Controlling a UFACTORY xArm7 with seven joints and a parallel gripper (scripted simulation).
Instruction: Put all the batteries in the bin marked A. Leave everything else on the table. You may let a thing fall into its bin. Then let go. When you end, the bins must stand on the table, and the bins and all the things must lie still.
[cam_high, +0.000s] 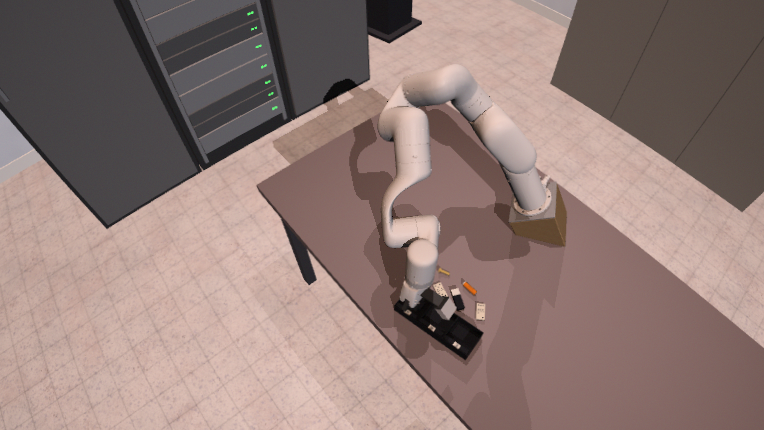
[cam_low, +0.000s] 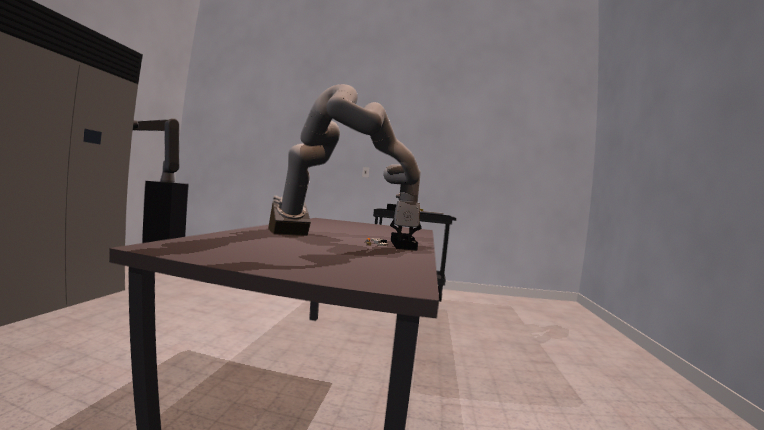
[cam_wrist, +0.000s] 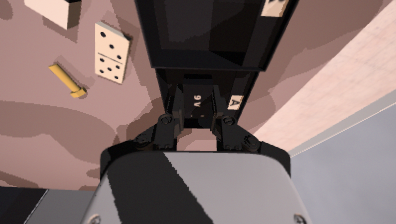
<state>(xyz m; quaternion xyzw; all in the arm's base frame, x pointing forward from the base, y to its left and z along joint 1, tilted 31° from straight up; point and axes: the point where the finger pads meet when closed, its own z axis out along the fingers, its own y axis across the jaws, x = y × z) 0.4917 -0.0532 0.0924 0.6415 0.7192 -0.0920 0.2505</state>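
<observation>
The black 9V battery lies 1 cm to the right of my hand and 1 cm below it. Round my hand: black bin row 8 cm to the left, 2 cm below; black-and-white stick 10 cm behind, 8 cm to the left, 3 cm below; brass bolt 14 cm behind, 3 cm below, 1 cm to the right.
</observation>
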